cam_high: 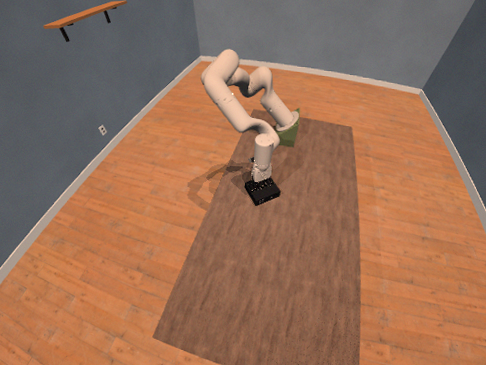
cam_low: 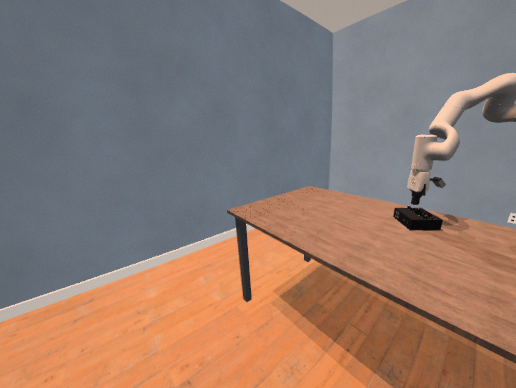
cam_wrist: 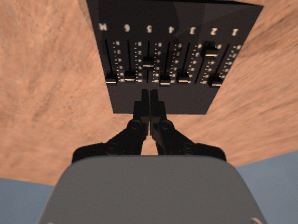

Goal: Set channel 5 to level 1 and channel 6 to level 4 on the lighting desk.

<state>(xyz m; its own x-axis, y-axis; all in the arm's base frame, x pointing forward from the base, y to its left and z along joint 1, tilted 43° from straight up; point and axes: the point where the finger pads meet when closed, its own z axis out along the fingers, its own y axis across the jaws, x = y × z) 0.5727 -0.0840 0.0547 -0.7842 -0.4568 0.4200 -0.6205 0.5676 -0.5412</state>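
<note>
Right now my hand is 20 mm past the channel 5 fader cap, 20 mm to the left of it and 50 mm above it. Also, from my hand: fader 4: 20 mm behind, 10 mm to the left, 50 mm below; channel 6 fader cap: 10 mm ahead, 20 mm to the right, 50 mm below; fader 2: 70 mm behind, 30 mm to the left, 50 mm below.
</note>
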